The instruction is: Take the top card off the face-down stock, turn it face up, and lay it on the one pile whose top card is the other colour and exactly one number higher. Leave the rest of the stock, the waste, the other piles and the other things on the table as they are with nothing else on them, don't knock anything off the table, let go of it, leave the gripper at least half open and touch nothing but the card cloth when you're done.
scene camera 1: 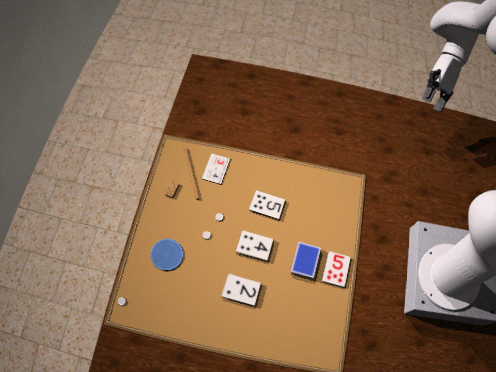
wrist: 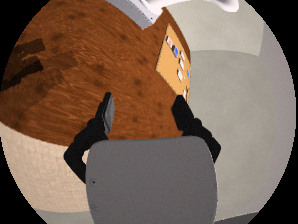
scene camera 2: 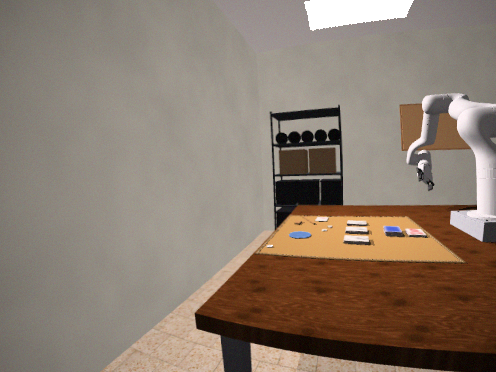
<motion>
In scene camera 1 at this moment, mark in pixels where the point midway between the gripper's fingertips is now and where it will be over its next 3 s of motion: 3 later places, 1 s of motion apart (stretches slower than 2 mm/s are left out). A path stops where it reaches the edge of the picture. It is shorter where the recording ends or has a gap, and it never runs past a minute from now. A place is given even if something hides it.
My gripper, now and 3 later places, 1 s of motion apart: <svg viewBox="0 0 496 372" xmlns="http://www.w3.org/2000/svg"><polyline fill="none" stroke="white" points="431,105 377,131 329,177 313,241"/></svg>
</motion>
